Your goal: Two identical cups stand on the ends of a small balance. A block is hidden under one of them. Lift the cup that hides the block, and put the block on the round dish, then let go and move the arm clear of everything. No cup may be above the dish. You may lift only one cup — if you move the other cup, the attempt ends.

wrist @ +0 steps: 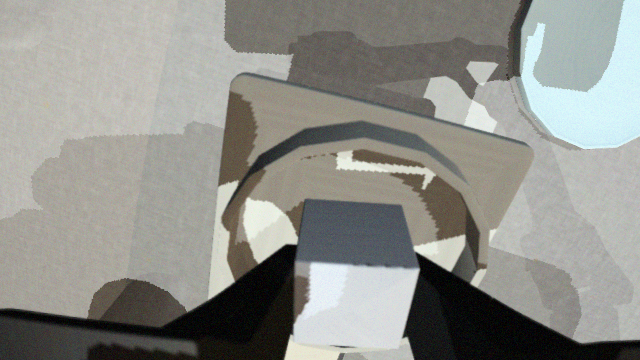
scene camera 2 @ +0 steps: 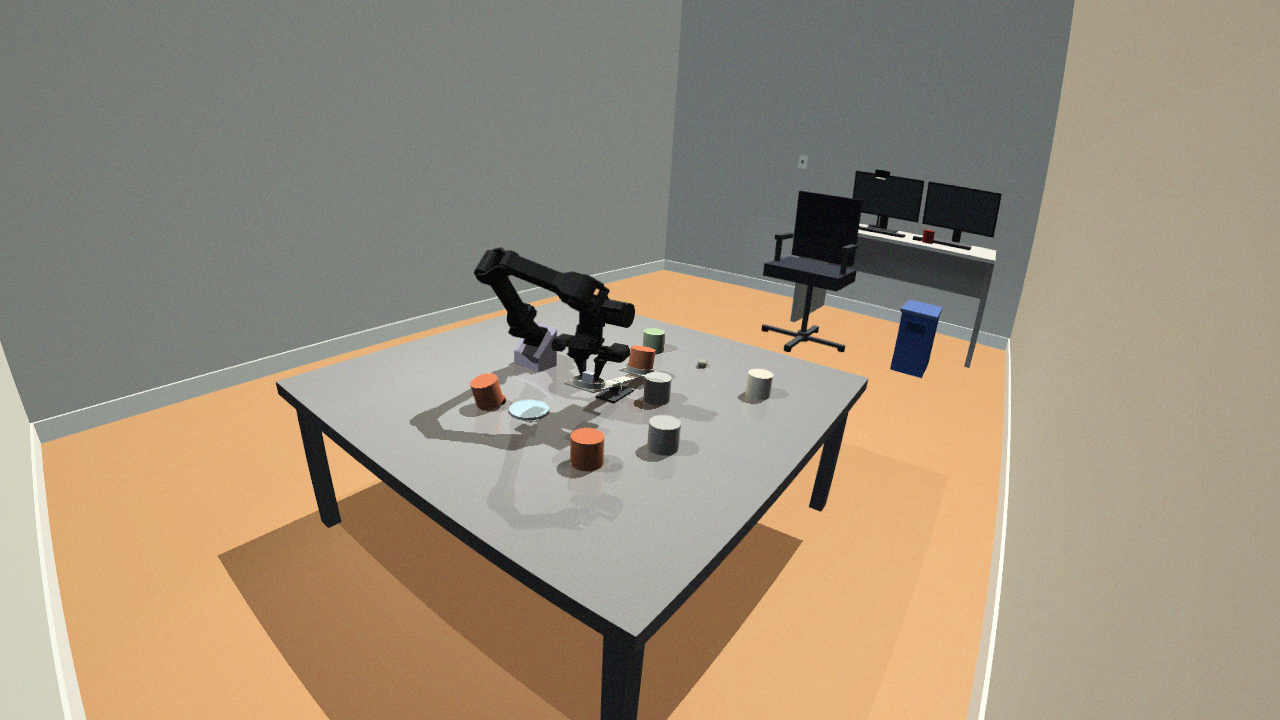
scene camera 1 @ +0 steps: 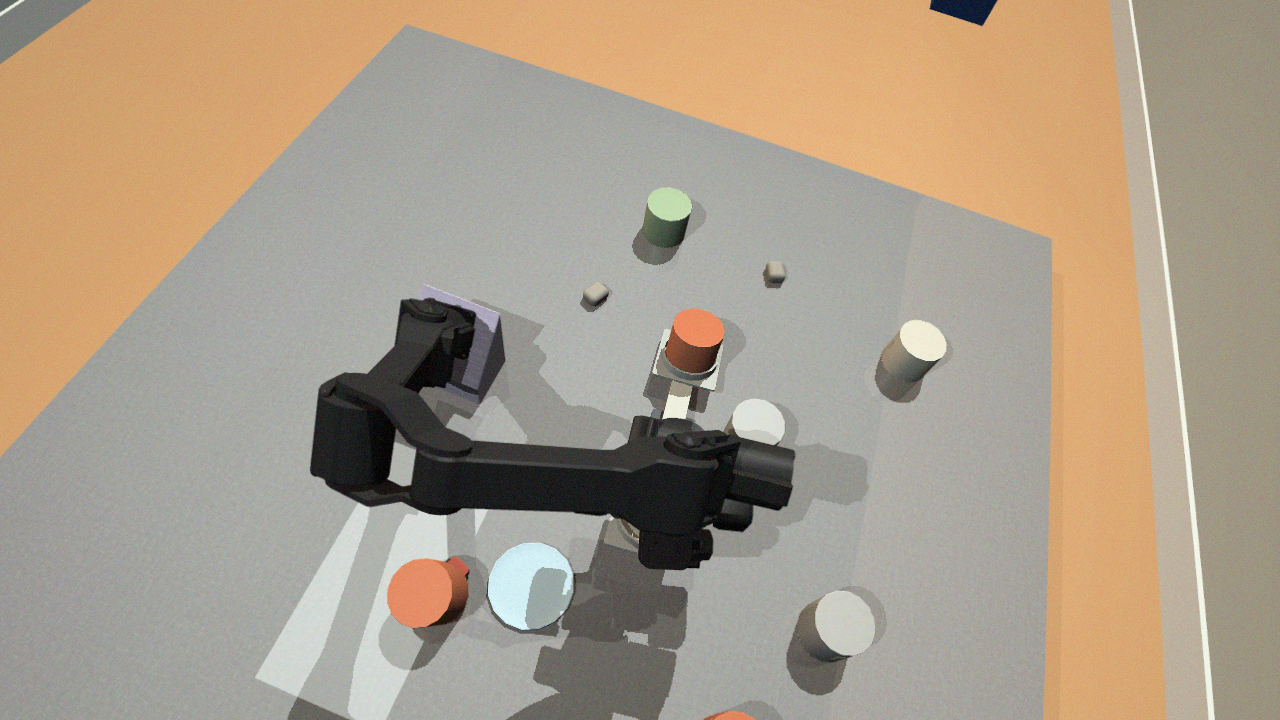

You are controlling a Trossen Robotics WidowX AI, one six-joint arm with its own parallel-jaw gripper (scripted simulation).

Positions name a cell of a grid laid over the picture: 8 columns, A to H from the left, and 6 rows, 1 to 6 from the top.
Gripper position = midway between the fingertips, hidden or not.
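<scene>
There's a grey-white block (wrist: E5), then an orange cup (scene camera 1: C5), an orange cup (scene camera 1: E3) and an orange cup (scene camera 2: D4). A balance (scene camera 1: E4) is there too, and you can see the balance in the wrist view as well (wrist: D3). There's also a pale blue round dish (scene camera 1: D5), and the wrist view shows the dish too (wrist: H2). As for the gripper (scene camera 1: E5), it can be seen in the wrist view (wrist: E5) and in scene camera 2 (scene camera 2: D4).
</scene>
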